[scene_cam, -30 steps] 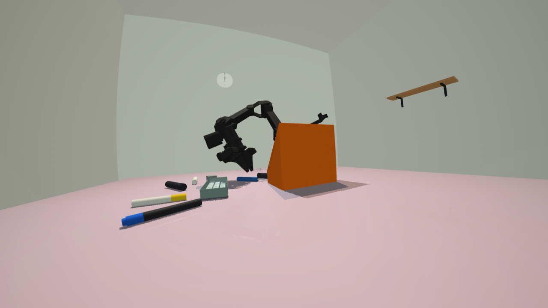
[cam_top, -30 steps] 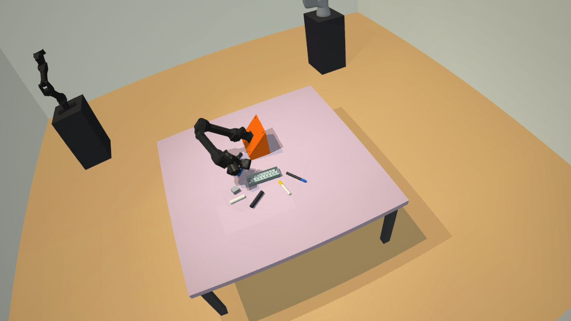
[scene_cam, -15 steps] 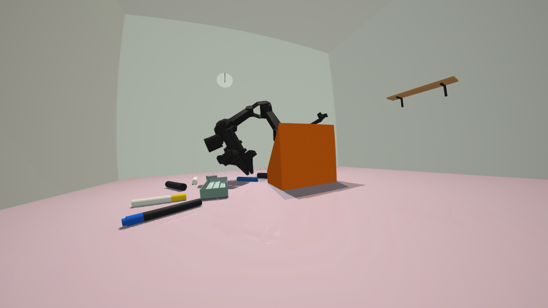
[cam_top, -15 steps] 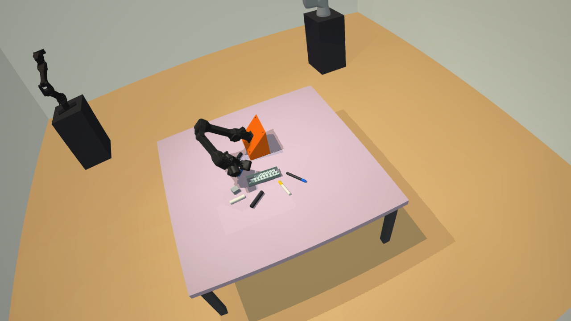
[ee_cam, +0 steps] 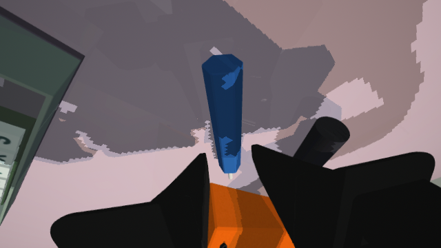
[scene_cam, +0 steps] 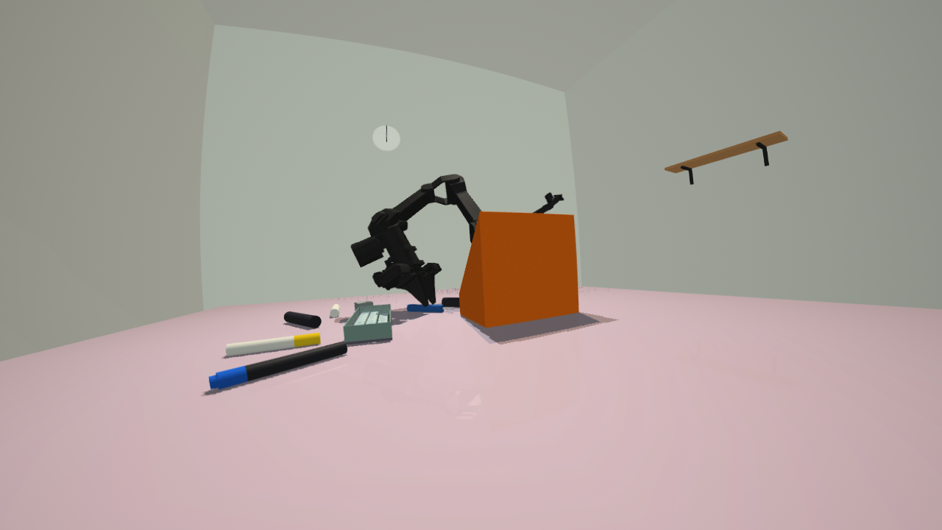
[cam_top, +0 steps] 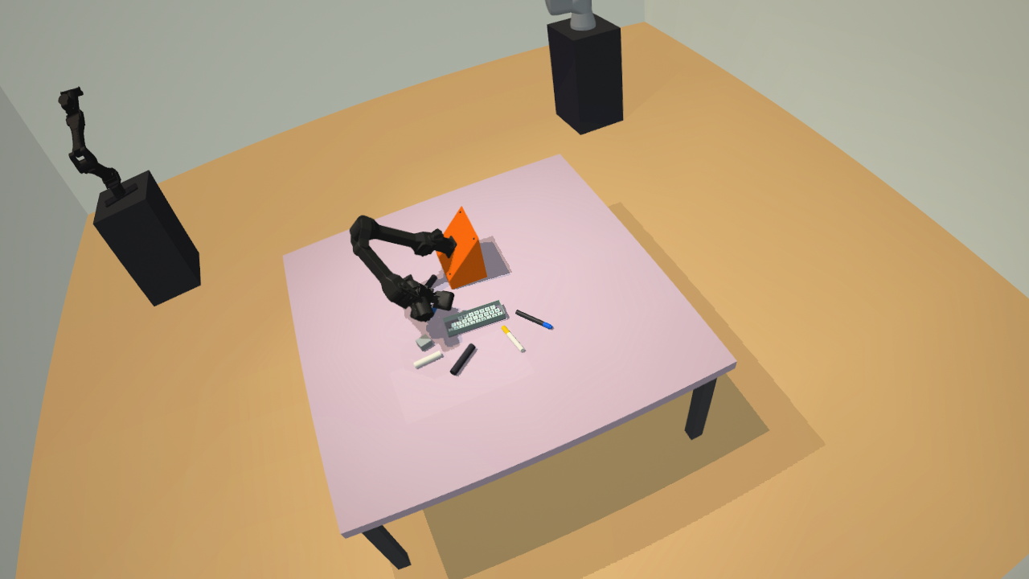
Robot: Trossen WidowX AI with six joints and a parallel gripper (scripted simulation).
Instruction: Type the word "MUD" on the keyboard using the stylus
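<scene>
The stylus lies 10 mm behind my gripper tip, 10 mm to the left of it and 10 mm below it. From my gripper tip the other things lie so: small grey block 150 mm ahead, 100 mm to the right; then white cylinder 210 mm ahead, 120 mm to the right, 10 mm below; then stylus tip 40 mm behind, 30 mm to the left, 10 mm below.
</scene>
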